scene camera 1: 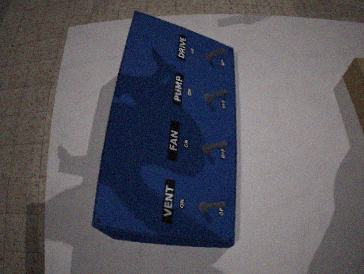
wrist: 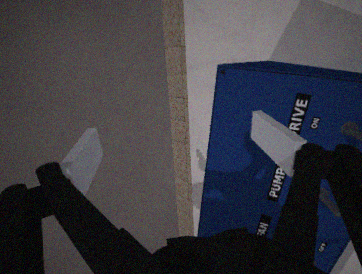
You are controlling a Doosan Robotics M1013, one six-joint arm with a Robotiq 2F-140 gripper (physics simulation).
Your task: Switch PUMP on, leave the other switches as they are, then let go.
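Frame: origin at the arm's base, x back, y right, z up, level; millimetres.
Seen in the pictures: gripper, fingertip midpoint: (wrist: 177, 132).
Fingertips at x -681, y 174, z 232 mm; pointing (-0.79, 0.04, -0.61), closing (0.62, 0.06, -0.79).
Observation:
Pixels of each thing's top centre, then the offset from my fingertips to it. Level surfaces: height alone.
- PUMP lever, top centre: (wrist: 327, 210) (scene camera 1: 217, 89) dz -210, dx +107, dy -157 mm
- DRIVE lever, top centre: (wrist: 359, 140) (scene camera 1: 217, 48) dz -210, dx +118, dy -37 mm
- FAN lever, top centre: (scene camera 1: 217, 141) dz -210, dx +97, dy -277 mm
- VENT lever, top centre: (scene camera 1: 215, 203) dz -210, dx +86, dy -396 mm
- PUMP label, top centre: (wrist: 276, 184) (scene camera 1: 178, 87) dz -212, dx +25, dy -150 mm
- pale table top, surface height: dz -341 mm
A blue switch panel (scene camera 1: 130, 150) (wrist: 230, 110) carries four grey levers beside the labels DRIVE, PUMP, FAN and VENT. The PUMP lever (scene camera 1: 215, 98) leans to the OFF side in the scene view. The DRIVE lever (scene camera 1: 216, 57), FAN lever (scene camera 1: 215, 149) and VENT lever (scene camera 1: 213, 208) look tipped the same way. In the wrist view the PUMP label (wrist: 276, 184) is partly covered by a finger, and a lever behind that finger is mostly hidden. My gripper (wrist: 177, 132) is wide open and empty. One pad overlaps the panel near DRIVE and PUMP; the other is left of the panel.
A pale table top (scene camera 1: 285, 130) bears the panel. A tan-edged grey block or surface (wrist: 175, 100) lies beside the panel, and a tan piece (scene camera 1: 356, 90) shows at the scene view's right edge. Arm shadows cross the panel and table. Speckled floor (scene camera 1: 30, 100) lies beyond the table.

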